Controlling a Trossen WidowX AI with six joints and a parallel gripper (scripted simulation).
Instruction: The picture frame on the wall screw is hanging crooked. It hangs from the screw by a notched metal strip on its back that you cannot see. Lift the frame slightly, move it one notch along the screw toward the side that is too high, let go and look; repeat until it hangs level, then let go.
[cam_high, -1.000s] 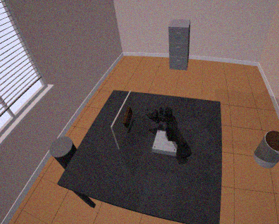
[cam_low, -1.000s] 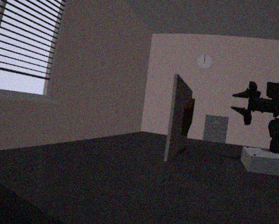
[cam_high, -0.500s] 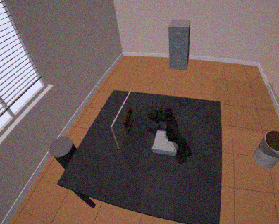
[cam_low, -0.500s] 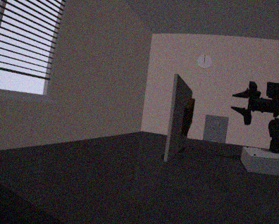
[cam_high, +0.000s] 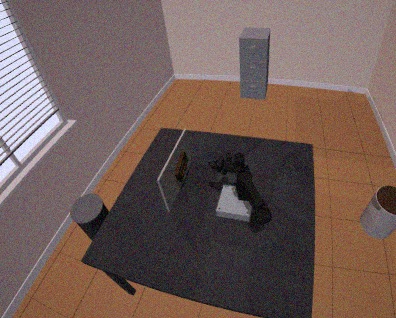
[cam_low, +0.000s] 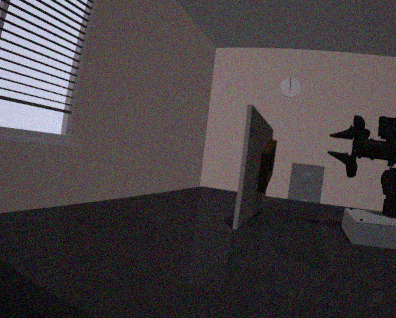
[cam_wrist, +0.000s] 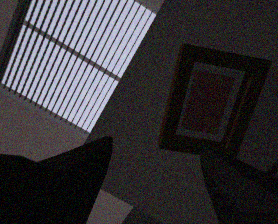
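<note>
The picture frame lies 200 mm ahead of my gripper tip, 40 mm to the right of it and 90 mm below it. From my gripper tip the other things lie so: upright wall panel 210 mm ahead, 20 mm to the right, 100 mm below.
</note>
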